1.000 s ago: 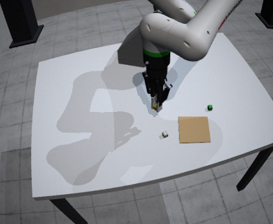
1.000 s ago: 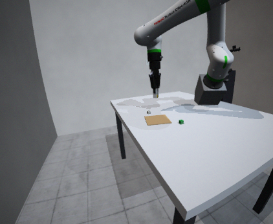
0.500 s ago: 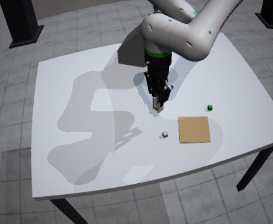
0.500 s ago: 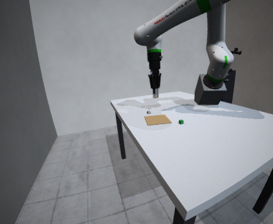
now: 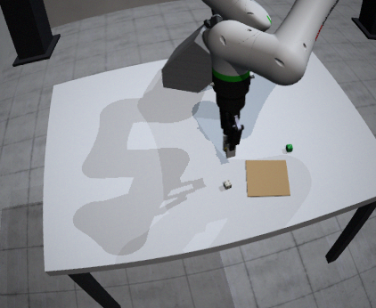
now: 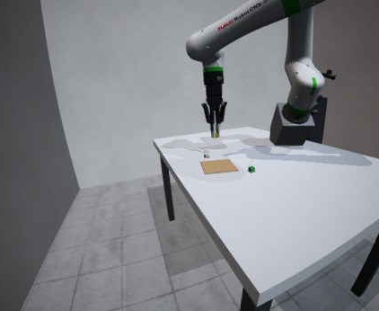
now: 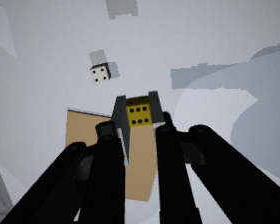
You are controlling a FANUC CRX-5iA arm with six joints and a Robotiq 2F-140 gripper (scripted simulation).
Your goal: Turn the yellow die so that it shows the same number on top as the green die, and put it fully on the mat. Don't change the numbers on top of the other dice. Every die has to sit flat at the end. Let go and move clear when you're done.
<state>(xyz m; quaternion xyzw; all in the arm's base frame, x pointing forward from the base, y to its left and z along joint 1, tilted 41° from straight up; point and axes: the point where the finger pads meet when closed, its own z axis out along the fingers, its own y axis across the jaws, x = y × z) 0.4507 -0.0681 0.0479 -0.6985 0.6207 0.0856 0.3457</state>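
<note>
Right now my hand is 130 mm to the right of the tan mat, 130 mm above it and 30 mm short of it. From my hand the other things lie so: yellow die 20 mm below; white die 130 mm below, 50 mm ahead, 10 mm to the right; green die 230 mm to the left, 130 mm below, 80 mm behind.
</note>
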